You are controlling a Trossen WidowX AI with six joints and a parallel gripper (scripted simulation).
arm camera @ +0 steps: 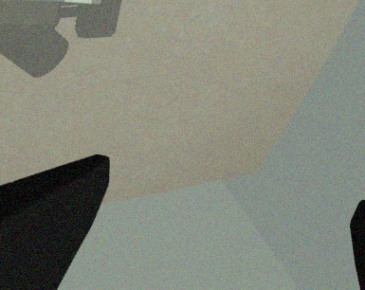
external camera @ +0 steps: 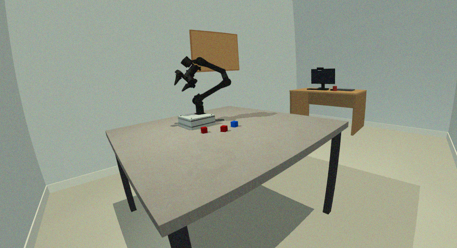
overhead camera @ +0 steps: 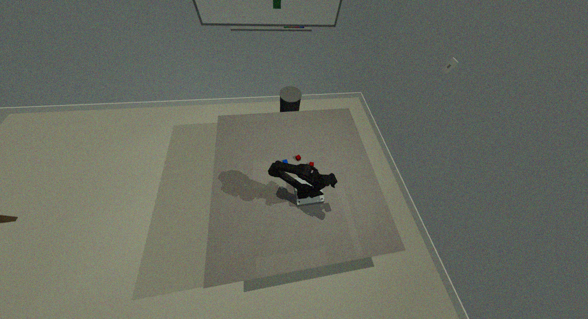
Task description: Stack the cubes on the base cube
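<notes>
My gripper tip is 34 cm short of the blue cube, 23 cm to the right of it and 26 cm above it.
</notes>
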